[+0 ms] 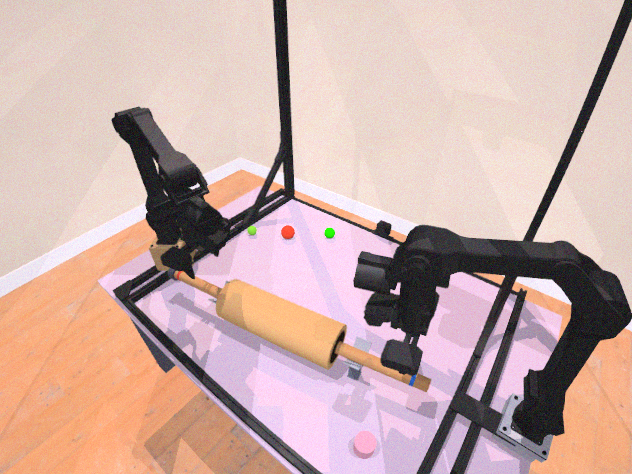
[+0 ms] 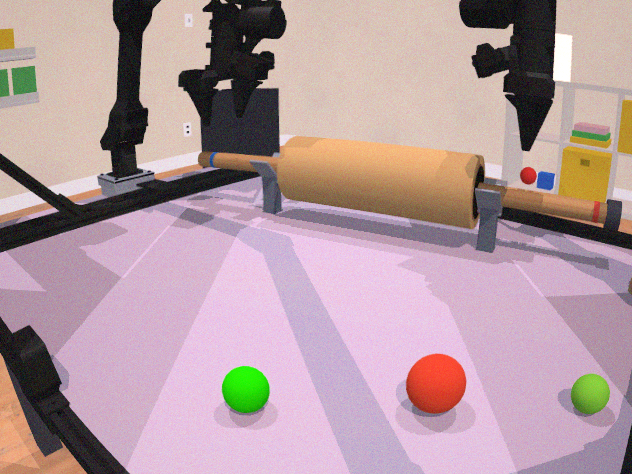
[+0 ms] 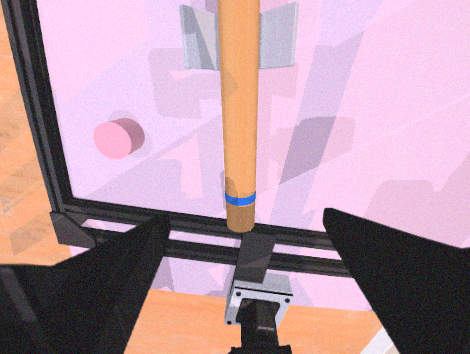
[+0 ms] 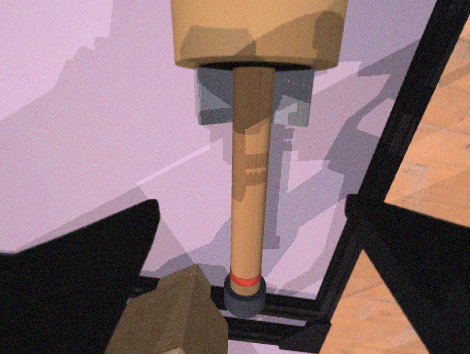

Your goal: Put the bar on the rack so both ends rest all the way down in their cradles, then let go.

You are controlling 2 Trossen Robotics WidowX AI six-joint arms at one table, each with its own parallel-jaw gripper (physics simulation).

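Seen in the pictures: left gripper, fingertip midpoint: (image 2: 223, 121) (image 3: 247, 218); right gripper, fingertip midpoint: (image 1: 205, 267) (image 2: 527, 145) (image 4: 251, 205); left arm's base at its link origin: (image 1: 529, 424) (image 2: 125, 173) (image 3: 257, 311); right arm's base at its link origin: (image 1: 169, 237).
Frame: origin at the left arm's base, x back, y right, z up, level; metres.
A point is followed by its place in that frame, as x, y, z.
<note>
The wooden bar (image 1: 280, 323) {-0.530, -0.174, 0.085} (image 2: 377, 178) {-0.589, -0.102, 0.053} has a thick roller and thin handles. Its blue-banded handle (image 3: 240, 125) {-0.309, -0.095, 0.055} lies between the slanted plates of one grey rack cradle (image 2: 271, 196) {-0.375, -0.097, -0.011} (image 3: 277, 37) {-0.372, -0.081, 0.047}. Its red-banded handle (image 4: 248, 215) {-0.817, -0.204, 0.055} lies in the other cradle (image 2: 488, 224) {-0.735, -0.175, 0.000} (image 4: 212, 102) {-0.740, -0.159, 0.049}. The contact at the bottom of both cradles is hidden. My left gripper (image 1: 405, 363) {-0.268, -0.083, 0.114} (image 2: 223, 118) {-0.268, -0.083, 0.114} (image 3: 247, 218) {-0.268, -0.083, 0.114} is open and empty above the blue-banded end. My right gripper (image 1: 204, 264) {-0.778, -0.191, 0.118} (image 2: 527, 147) {-0.778, -0.191, 0.118} (image 4: 251, 205) {-0.778, -0.191, 0.118} is open and empty above the red-banded handle.
A wooden block (image 1: 160, 255) {-1.007, -0.217, 0.042} (image 4: 172, 315) {-0.966, -0.159, 0.030} is beside the right gripper. A pink cylinder (image 1: 365, 443) {-0.253, -0.233, -0.005} (image 3: 115, 139) {-0.258, -0.227, -0.005} stands near the blue-banded end. A green ball (image 2: 245, 389) {-0.745, 0.275, -0.011}, a red ball (image 2: 435, 383) {-0.852, 0.187, -0.004} and a light green ball (image 2: 590, 393) {-0.958, 0.114, -0.015} lie on the table. Black rails edge it.
</note>
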